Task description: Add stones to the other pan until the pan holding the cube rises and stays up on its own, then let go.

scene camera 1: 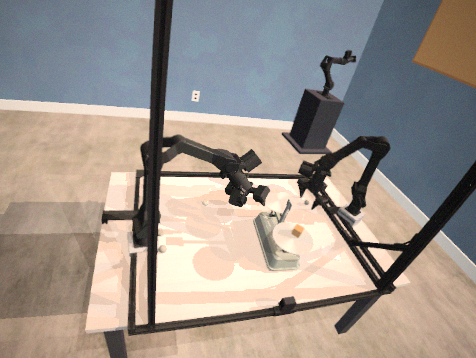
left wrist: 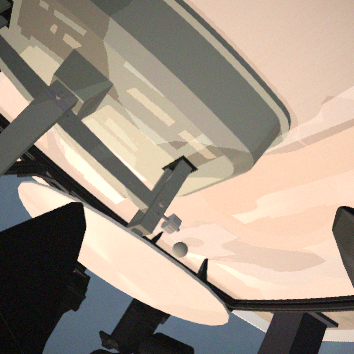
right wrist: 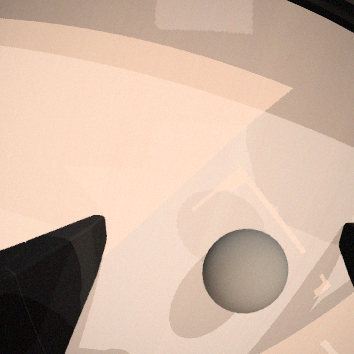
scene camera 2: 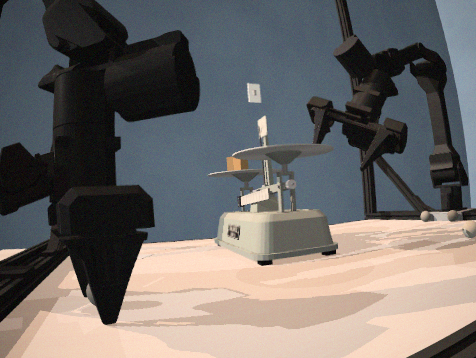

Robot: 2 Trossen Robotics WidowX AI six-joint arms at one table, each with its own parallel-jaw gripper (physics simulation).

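Frame: origin at the left arm's base, x left, y back, z up, level; centimetres.
Seen in the pictures: left gripper, fingertip midpoint: (scene camera 1: 255,203) (left wrist: 215,218) (scene camera 2: 336,160); right gripper, fingertip midpoint: (scene camera 1: 306,203) (left wrist: 184,245) (right wrist: 230,233) (scene camera 2: 97,308); left arm's base, origin of the base link: (scene camera 1: 142,240); right arm's base, origin of the base link: (scene camera 1: 352,210).
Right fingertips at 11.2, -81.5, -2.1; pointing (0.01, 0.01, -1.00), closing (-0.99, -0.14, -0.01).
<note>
Pixels of each thing's top centre, then the offset from my right fingertips to it, as dx, dy, dz.
- orange cube, middle of its top: (scene camera 2: 237,157) (scene camera 1: 299,228) -28.6, +29.5, +17.4
- grey-green balance, middle of its top: (scene camera 2: 258,117) (scene camera 1: 292,201) -20.6, +30.1, +23.3
- round grey stone, middle of its top: (right wrist: 251,299) (scene camera 2: 99,276) (left wrist: 175,255) (scene camera 1: 307,200) -0.5, +0.5, +2.8
An orange cube (scene camera 1: 298,230) (scene camera 2: 237,163) sits on one pan (scene camera 1: 285,243) (scene camera 2: 216,174) of the grey-green balance (scene camera 1: 265,239) (scene camera 2: 275,232) (left wrist: 200,75). The other pan (scene camera 2: 300,150) (left wrist: 150,270) looks bare and appears higher in scene camera 2. My left gripper (scene camera 1: 251,201) (scene camera 2: 340,155) (left wrist: 215,218) is open and empty beside that bare pan. My right gripper (scene camera 1: 308,196) (scene camera 2: 97,307) (right wrist: 230,233) is open, low over the table. A round grey stone (scene camera 1: 306,202) (scene camera 2: 90,295) (left wrist: 180,249) (right wrist: 245,271) lies between its spread fingers, partly hidden by a finger in scene camera 2.
Another stone (scene camera 1: 205,203) lies at the back left of the table in scene camera 1. More stones (scene camera 1: 162,248) (scene camera 2: 425,216) lie near the left arm's base. A black frame (scene camera 1: 215,318) borders the table, and the balance stands between the arms.
</note>
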